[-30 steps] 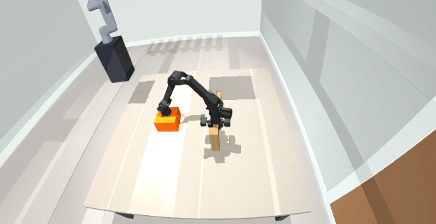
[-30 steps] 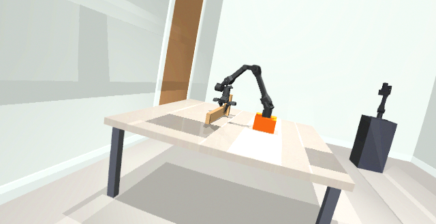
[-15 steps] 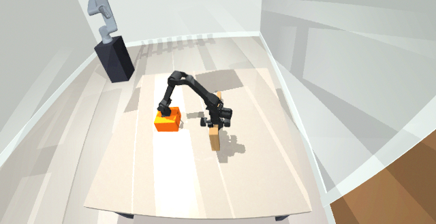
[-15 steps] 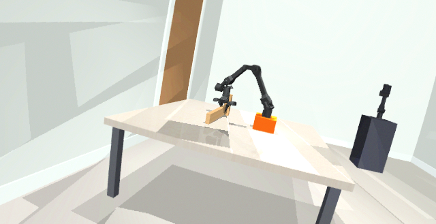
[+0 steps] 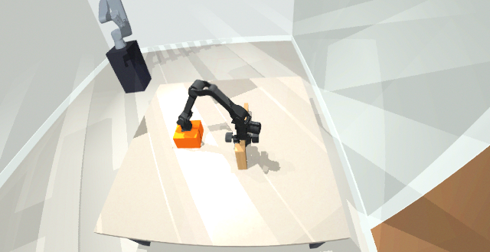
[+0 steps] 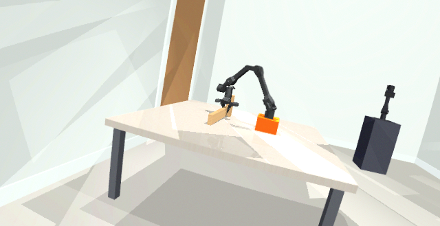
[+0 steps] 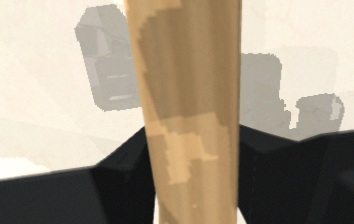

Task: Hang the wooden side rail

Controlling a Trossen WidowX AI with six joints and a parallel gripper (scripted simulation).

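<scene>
Right now my gripper tip is 110 mm to the left of the wooden headboard post, 40 mm below it and 10 mm past it.
</scene>
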